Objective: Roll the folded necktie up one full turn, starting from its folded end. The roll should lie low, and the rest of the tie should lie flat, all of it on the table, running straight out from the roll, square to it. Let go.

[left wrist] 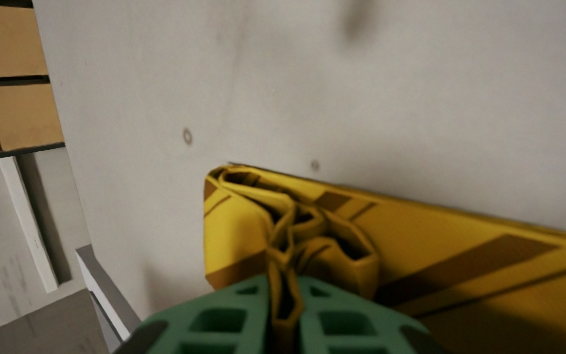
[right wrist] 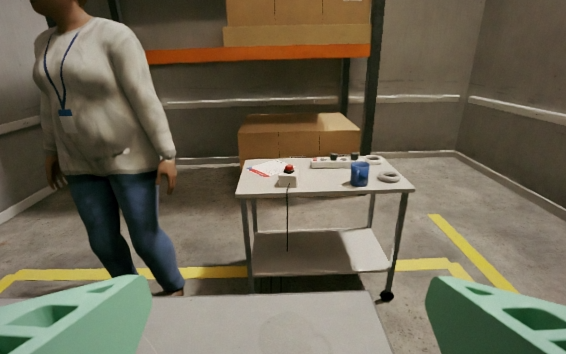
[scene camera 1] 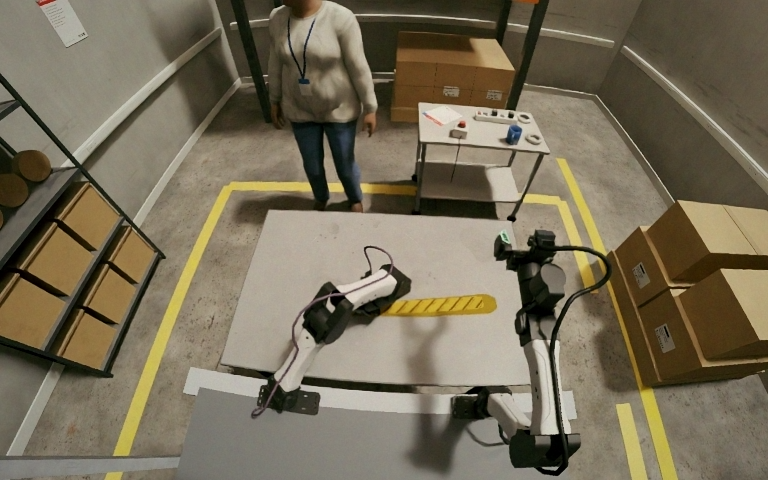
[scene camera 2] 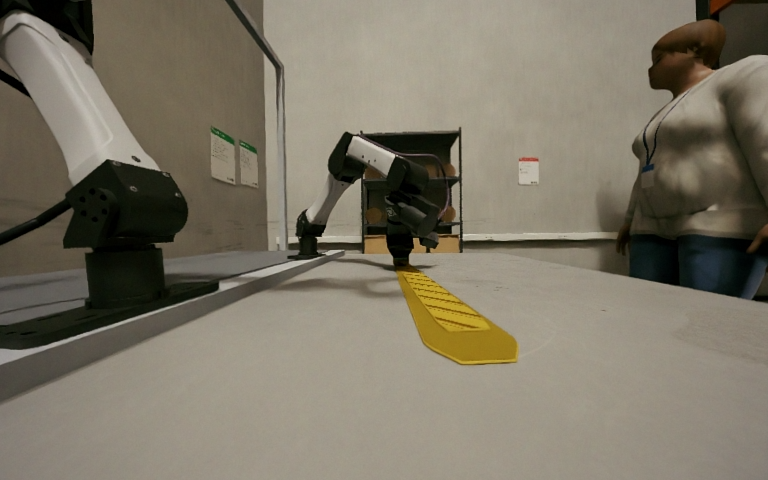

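The yellow necktie with brown stripes (scene camera 1: 441, 306) (scene camera 2: 447, 302) (left wrist: 450, 250) lies flat along the table, its wide pointed end toward the right in scene camera 1. Its other end is bunched in loose, curled layers at my left gripper (left wrist: 283, 289). The left gripper is shut on these layers, low over the table, with the tie's fold bulging to the left of the fingers in the left wrist view. In scene camera 1 the left arm hides this end. My right gripper (right wrist: 288, 290) is open and empty, raised near the table's right edge and away from the tie.
The grey table (scene camera 1: 317, 237) (scene camera 2: 283, 407) bears the tie. A white cart (scene camera 1: 470, 135) (right wrist: 320, 187) stands beyond its far edge, with a blue mug (scene camera 1: 513, 134) (right wrist: 359, 174) on top. A person (scene camera 1: 322, 67) (right wrist: 100, 105) stands beside the cart, behind the table.
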